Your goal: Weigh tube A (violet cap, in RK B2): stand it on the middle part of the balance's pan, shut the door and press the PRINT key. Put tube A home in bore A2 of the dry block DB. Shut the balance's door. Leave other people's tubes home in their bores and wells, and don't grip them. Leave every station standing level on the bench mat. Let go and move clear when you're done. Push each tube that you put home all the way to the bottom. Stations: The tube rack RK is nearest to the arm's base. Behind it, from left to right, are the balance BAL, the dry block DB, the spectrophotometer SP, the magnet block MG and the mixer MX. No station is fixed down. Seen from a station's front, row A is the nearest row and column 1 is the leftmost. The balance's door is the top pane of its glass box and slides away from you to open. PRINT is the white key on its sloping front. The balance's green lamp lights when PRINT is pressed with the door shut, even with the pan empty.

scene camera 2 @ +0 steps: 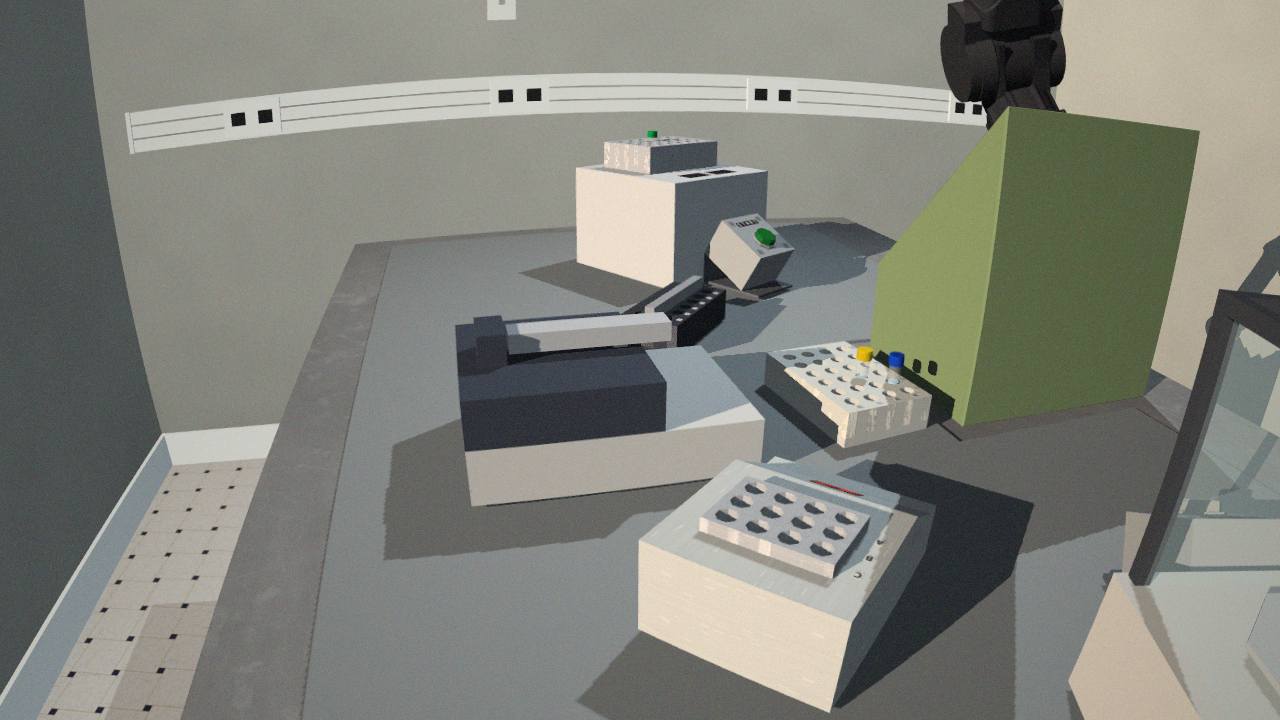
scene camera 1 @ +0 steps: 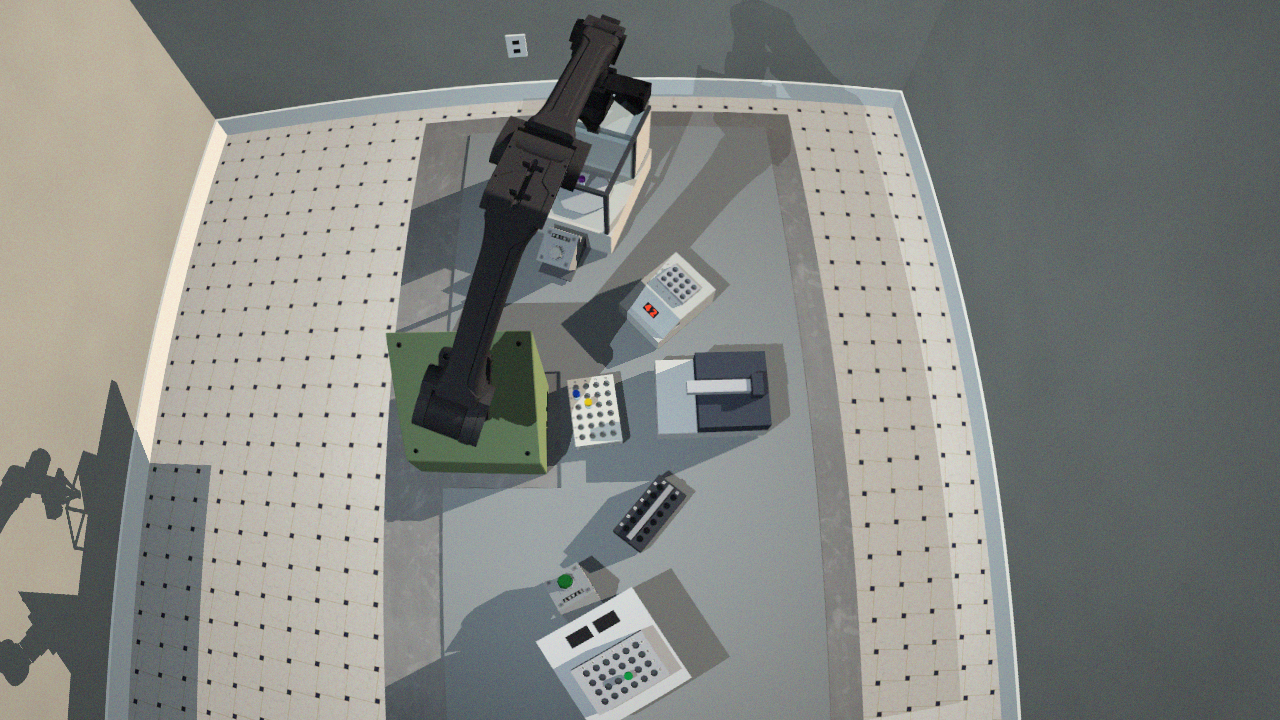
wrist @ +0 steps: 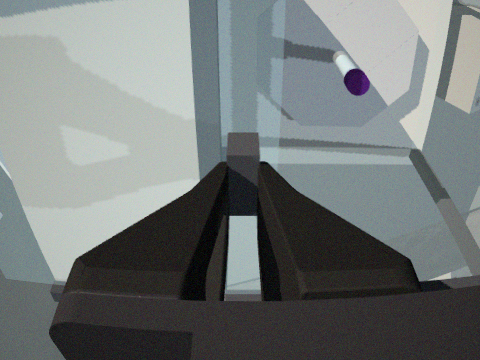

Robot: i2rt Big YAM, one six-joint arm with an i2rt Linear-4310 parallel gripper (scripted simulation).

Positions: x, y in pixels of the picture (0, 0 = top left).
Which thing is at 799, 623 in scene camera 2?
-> A dry block DB.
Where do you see an octagonal balance pan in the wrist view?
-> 383, 46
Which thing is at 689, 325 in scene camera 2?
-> A magnet block.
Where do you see a tube rack RK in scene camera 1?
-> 604, 414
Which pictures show the tube rack RK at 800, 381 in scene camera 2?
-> Scene camera 2 and scene camera 1 only.
